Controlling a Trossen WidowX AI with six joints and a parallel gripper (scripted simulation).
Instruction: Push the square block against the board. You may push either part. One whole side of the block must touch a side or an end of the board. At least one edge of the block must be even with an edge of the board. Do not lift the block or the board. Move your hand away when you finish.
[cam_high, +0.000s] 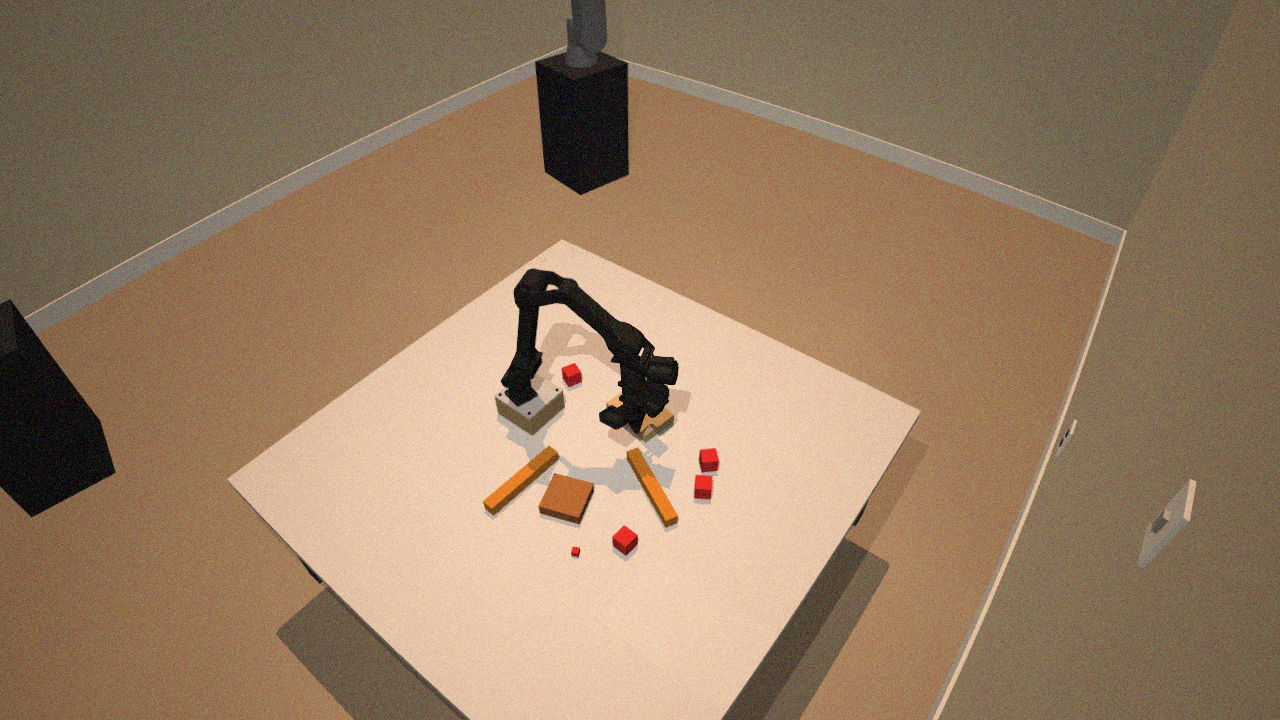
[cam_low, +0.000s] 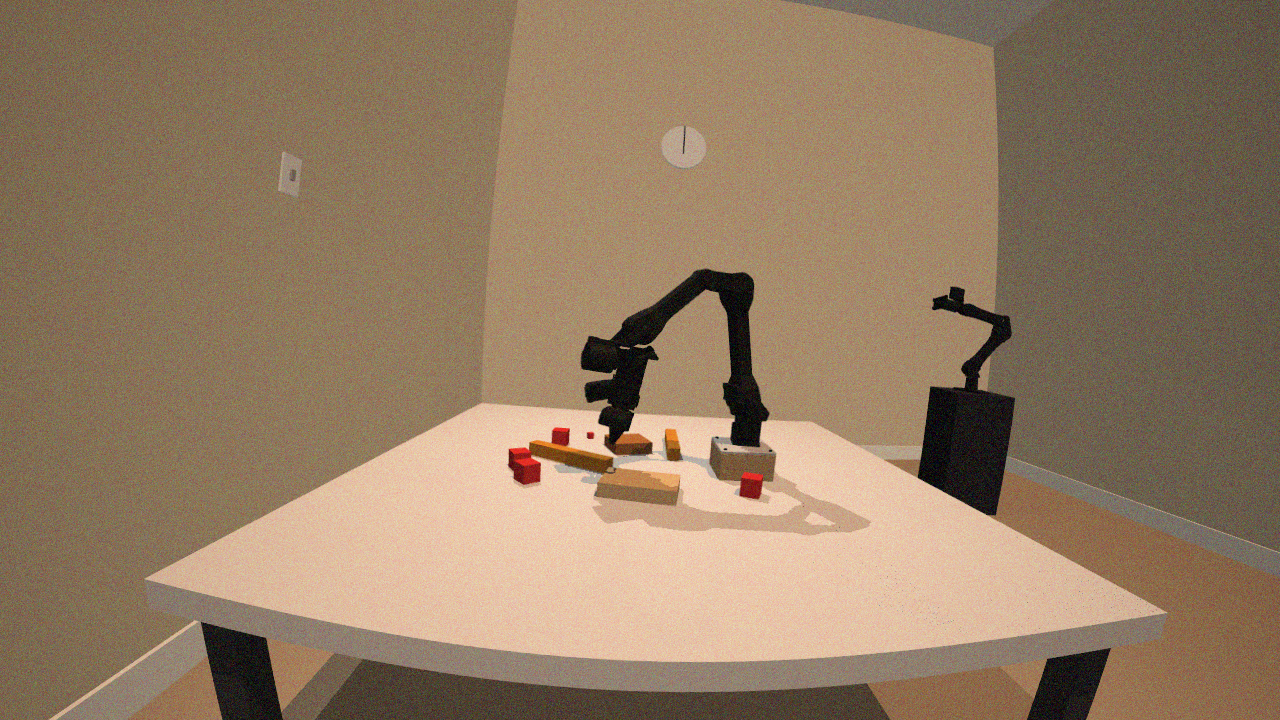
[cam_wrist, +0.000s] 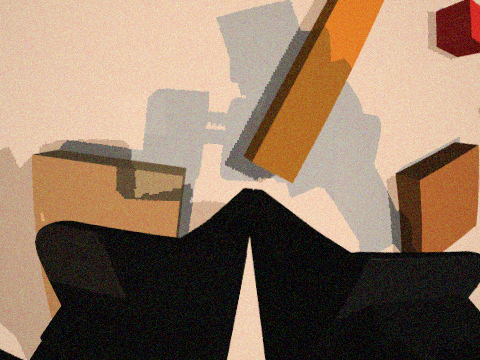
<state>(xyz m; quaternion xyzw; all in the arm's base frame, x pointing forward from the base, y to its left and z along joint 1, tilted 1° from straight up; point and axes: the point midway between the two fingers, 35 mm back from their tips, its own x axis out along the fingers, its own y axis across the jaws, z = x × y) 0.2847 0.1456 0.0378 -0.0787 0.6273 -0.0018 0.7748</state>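
Now: the square block 1 cm ahead of my gripper tip, 23 cm to the right of it and 6 cm below it. The rest, counted from my gripper tip: flat tan block (8 cm behind, 8 cm to the left, 6 cm below).
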